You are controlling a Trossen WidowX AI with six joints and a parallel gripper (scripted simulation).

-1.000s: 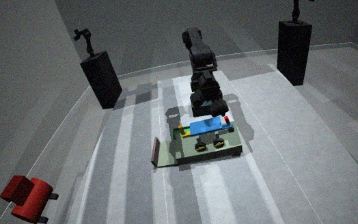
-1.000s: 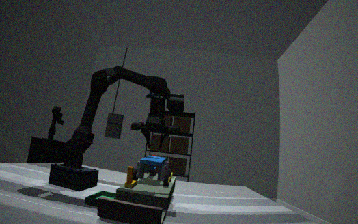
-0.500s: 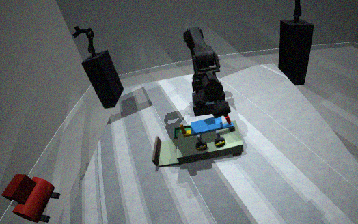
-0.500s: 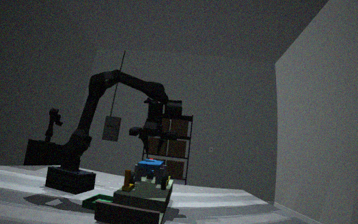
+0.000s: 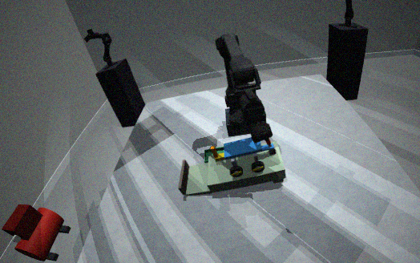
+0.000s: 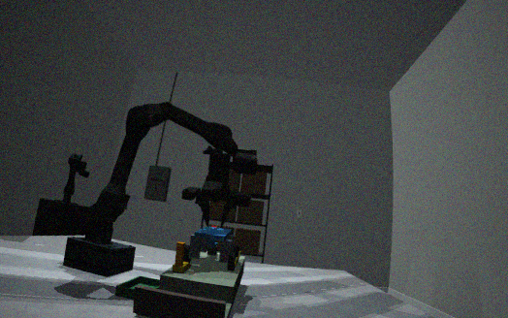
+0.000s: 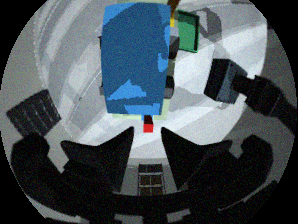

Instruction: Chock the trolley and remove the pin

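My gripper tip is 4 cm above the stop pin and 1 cm to the right of it. Round my gripper tip: chock: 18 cm to the right, 8 cm below, 2 cm behind; trolley: 8 cm to the right, 6 cm below, 3 cm ahead; pale green ramp: 12 cm below, 9 cm to the right, 3 cm ahead.
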